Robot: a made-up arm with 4 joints.
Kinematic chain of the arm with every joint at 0, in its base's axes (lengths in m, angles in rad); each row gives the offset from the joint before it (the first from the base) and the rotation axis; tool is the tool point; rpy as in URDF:
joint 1: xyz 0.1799 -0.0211 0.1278 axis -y
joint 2: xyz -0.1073 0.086 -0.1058 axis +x
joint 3: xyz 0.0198 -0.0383 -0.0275 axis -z
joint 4: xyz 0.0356 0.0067 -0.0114 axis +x
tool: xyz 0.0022 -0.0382 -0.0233 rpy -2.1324 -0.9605 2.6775
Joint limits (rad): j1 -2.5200..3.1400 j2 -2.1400..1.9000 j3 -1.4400..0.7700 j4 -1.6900..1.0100
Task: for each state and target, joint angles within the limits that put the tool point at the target. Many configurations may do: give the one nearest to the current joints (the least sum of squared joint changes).
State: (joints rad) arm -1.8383 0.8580 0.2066 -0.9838
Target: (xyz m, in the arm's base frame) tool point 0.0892 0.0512 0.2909
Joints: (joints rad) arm -2.3583 1.1369 0.0330 -1.0190
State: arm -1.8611 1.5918 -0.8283 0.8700
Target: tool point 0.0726 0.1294 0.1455
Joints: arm -1.3084 1.9000 -1.1953 0.0270
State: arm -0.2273 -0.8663 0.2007 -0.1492
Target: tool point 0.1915 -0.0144 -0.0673
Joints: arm 0.4692 0.0623 0.7424 0.1717
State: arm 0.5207 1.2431 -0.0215 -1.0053
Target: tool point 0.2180 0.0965 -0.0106
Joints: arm 0.5199 1.7842 -0.7362 -0.8909
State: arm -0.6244 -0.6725 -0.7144 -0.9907
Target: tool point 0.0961 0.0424 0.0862
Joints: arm -0.6356 -1.0207 -0.7469 -1.3293
